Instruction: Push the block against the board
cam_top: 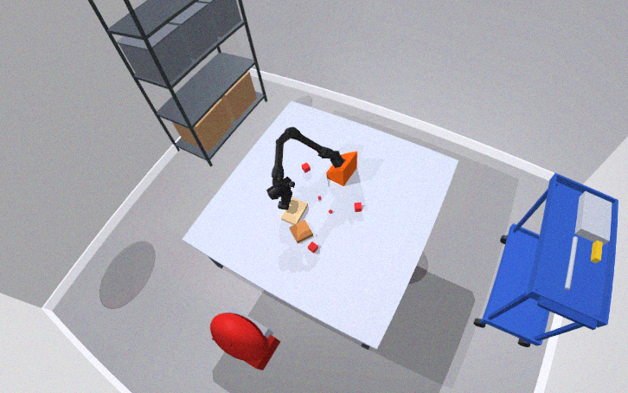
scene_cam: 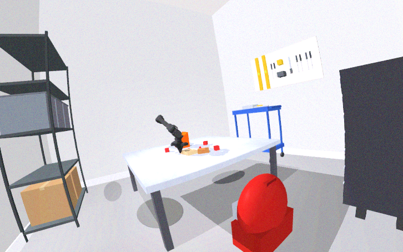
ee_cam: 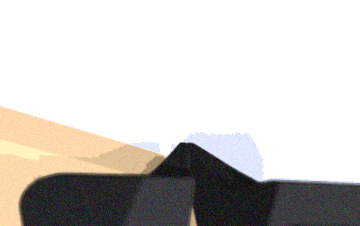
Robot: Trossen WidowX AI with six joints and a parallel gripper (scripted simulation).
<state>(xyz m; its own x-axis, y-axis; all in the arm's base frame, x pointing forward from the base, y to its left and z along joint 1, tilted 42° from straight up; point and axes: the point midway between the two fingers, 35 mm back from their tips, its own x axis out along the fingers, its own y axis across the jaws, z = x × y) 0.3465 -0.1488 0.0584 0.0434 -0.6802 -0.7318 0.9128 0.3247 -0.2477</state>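
Right now my gripper tip is 3 cm short of the tan board and 7 cm to the right of it. Also, from my gripper tip: square block: 11 cm ahead, 18 cm to the left.
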